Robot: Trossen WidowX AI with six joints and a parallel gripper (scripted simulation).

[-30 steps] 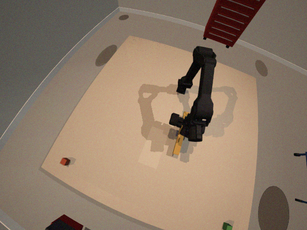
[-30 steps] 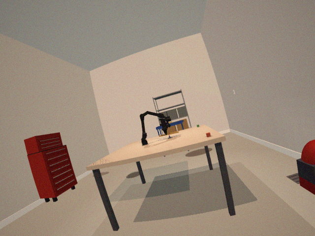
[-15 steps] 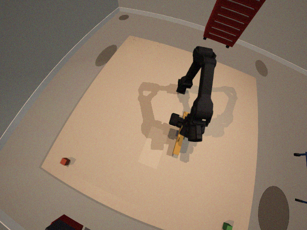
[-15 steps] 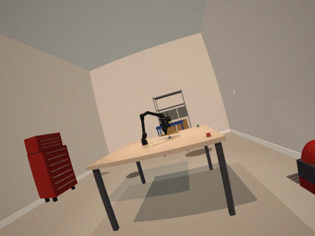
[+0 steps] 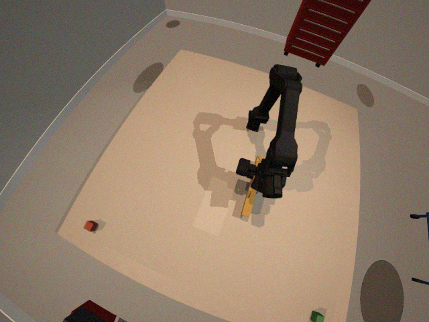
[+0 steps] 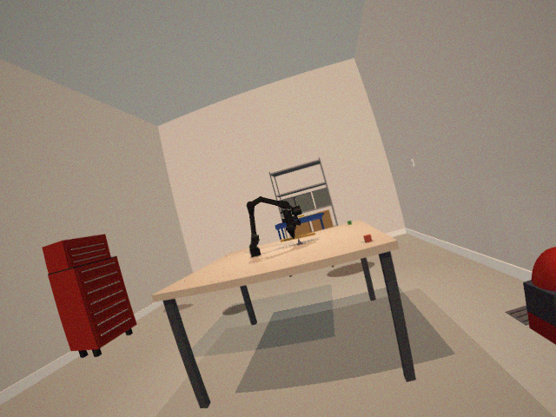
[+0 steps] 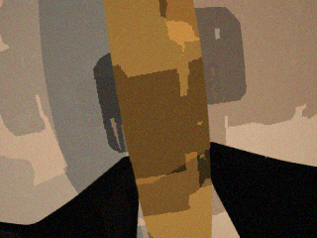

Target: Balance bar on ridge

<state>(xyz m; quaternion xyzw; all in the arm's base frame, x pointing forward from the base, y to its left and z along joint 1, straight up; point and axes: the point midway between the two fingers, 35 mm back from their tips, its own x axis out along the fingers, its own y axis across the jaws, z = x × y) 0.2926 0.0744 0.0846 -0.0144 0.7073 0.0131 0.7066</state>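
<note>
My gripper tip is now 3 cm short of the long yellow bar. Also, from my gripper tip: red cube: 57 cm to the right, 45 cm ahead, 3 cm below; then green cube: 45 cm ahead, 43 cm to the left, 3 cm below.
</note>
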